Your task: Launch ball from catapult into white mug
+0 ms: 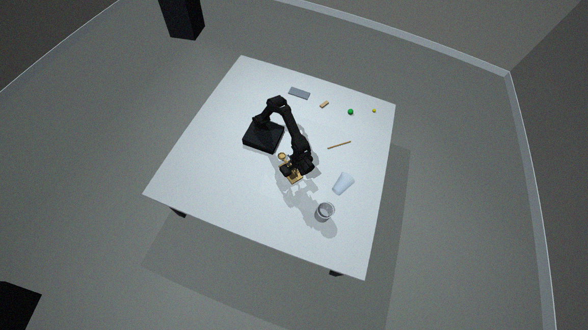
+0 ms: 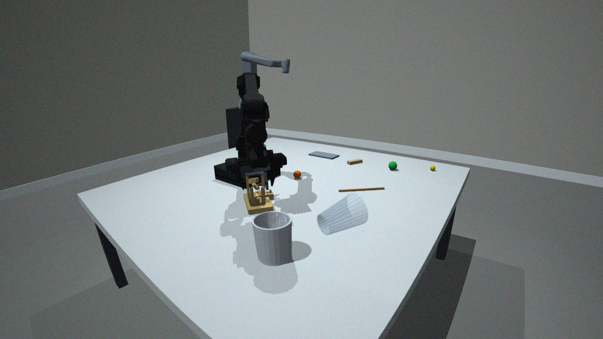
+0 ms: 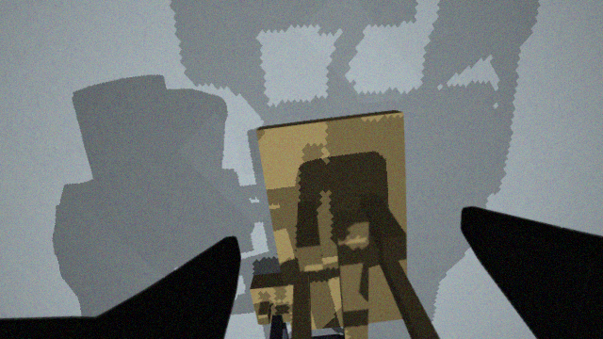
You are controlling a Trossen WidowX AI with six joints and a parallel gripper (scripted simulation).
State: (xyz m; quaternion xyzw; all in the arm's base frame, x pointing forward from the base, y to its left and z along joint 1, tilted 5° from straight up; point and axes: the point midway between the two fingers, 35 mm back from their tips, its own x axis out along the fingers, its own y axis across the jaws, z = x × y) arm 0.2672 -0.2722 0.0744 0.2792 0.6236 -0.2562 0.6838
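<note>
My gripper tip is 31 cm to the right of the orange ball, 6 cm above it and 3 cm past it. Round my gripper tip: white mug 20 cm to the right, 19 cm ahead, 4 cm below; then thin wooden stick 29 cm to the left, 25 cm ahead, 7 cm below; then wooden catapult 6 cm to the left, 4 cm behind, 2 cm below.
</note>
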